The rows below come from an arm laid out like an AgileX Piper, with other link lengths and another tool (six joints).
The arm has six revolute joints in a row. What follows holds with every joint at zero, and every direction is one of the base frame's.
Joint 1 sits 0.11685 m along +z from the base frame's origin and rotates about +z.
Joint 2 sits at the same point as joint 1 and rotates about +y.
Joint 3 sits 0.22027 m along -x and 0.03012 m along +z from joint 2 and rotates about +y.
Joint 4 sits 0.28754 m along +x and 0.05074 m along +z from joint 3 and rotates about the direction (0.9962, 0, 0.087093).
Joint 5 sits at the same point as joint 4 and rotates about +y.
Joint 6 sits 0.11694 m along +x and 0.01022 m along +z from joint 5 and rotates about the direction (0.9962, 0, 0.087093).
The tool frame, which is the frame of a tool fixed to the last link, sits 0.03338 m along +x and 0.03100 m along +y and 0.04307 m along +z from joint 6; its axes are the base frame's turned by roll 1.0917, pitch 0.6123 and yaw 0.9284 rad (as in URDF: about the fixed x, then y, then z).
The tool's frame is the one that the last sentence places.
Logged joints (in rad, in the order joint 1, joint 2, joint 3, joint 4, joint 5, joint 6), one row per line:
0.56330 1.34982 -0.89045 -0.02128 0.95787 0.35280
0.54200 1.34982 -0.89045 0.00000 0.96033 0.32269
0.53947 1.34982 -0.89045 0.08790 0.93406 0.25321
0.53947 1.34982 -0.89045 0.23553 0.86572 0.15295
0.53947 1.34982 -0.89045 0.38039 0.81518 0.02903
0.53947 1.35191 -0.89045 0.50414 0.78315 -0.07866
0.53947 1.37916 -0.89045 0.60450 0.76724 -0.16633
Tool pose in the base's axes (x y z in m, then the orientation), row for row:
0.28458 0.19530 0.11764 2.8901 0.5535 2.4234
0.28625 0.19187 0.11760 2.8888 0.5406 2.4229
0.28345 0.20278 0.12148 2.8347 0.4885 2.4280
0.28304 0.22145 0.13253 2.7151 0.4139 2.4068
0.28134 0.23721 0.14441 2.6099 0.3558 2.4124
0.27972 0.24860 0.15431 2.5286 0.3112 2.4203
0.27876 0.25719 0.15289 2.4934 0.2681 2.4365
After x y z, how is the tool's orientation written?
As angles about the fixed x, y, z axes (roll, pitch, yaw), in radians.
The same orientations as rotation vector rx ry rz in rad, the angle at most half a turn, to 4 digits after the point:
0.8067 2.4083 0.0470
0.8125 2.4182 0.0549
0.8069 2.4491 0.1491
0.8199 2.4580 0.3279
0.8030 2.4586 0.4915
0.7885 2.4527 0.6195
0.7834 2.4688 0.6953

